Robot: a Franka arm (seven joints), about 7 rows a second.
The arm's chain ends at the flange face. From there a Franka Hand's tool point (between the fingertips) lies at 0.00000 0.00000 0.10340 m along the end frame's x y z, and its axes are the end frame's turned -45 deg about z.
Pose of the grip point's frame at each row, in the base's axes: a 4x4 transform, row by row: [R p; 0 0 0 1], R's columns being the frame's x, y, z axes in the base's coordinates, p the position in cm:
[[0.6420 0.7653 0.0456 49.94], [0.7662 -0.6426 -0.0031 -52.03], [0.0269 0.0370 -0.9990 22.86], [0 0 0 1]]
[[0.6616 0.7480 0.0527 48.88], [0.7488 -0.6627 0.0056 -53.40], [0.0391 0.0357 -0.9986 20.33], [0 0 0 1]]
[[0.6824 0.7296 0.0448 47.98], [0.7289 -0.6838 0.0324 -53.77], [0.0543 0.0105 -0.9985 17.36], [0 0 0 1]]
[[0.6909 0.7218 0.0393 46.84], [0.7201 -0.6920 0.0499 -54.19], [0.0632 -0.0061 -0.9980 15.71], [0 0 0 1]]
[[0.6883 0.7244 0.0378 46.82], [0.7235 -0.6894 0.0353 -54.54], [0.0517 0.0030 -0.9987 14.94], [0 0 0 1]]
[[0.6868 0.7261 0.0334 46.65], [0.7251 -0.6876 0.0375 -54.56], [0.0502 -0.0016 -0.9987 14.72], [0 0 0 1]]
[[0.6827 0.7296 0.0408 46.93], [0.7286 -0.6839 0.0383 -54.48], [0.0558 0.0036 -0.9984 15.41], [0 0 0 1]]
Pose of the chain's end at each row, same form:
[[0.9951 0.0872 0.0456 49.47], [0.0874 -0.9962 -0.0031 -52.00], [0.0452 0.0071 -0.9990 33.19], [0 0 0 1]]
[[0.9967 0.0611 0.0527 48.34], [0.0609 -0.9981 0.0056 -53.46], [0.0529 -0.0024 -0.9986 30.66], [0 0 0 1]]
[[0.9984 0.0334 0.0448 47.52], [0.0319 -0.9989 0.0324 -54.11], [0.0458 -0.0310 -0.9985 27.68], [0 0 0 1]]
[[0.9989 0.0218 0.0393 46.43], [0.0199 -0.9985 0.0499 -54.71], [0.0404 -0.0490 -0.9980 26.03], [0 0 0 1]]
[[0.9989 0.0255 0.0378 46.43], [0.0241 -0.9991 0.0353 -54.91], [0.0387 -0.0344 -0.9987 25.27], [0 0 0 1]]
[[0.9991 0.0278 0.0334 46.30], [0.0265 -0.9989 0.0375 -54.95], [0.0344 -0.0366 -0.9987 25.05], [0 0 0 1]]
[[0.9986 0.0332 0.0408 46.51], [0.0316 -0.9988 0.0383 -54.88], [0.0420 -0.0369 -0.9984 25.73], [0 0 0 1]]

